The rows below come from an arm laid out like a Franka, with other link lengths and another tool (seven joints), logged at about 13 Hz.
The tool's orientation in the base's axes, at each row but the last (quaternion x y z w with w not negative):
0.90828 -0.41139 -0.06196 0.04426
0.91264 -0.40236 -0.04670 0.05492
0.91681 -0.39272 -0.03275 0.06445
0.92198 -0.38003 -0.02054 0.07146
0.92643 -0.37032 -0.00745 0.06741
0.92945 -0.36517 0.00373 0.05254
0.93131 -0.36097 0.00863 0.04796
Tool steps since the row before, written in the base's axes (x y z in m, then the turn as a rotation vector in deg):
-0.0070 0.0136 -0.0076 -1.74 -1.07 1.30
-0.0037 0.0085 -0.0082 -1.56 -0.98 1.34
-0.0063 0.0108 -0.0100 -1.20 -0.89 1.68
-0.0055 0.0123 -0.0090 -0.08 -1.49 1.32
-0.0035 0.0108 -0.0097 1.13 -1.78 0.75
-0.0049 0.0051 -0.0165 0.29 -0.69 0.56
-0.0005 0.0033 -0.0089 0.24 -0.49 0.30
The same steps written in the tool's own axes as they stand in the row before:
-0.0142 -0.0047 0.0082 -0.43 2.17 -0.99
-0.0084 -0.0041 0.0081 -0.38 1.98 -1.06
-0.0121 -0.0043 0.0096 -0.20 1.71 -1.45
-0.0127 -0.0061 0.0080 1.01 1.29 -1.12
-0.0103 -0.0066 0.0085 2.07 0.60 -0.60
-0.0078 -0.0020 0.0161 0.71 0.36 -0.50
-0.0030 -0.0028 0.0086 0.52 0.22 -0.26

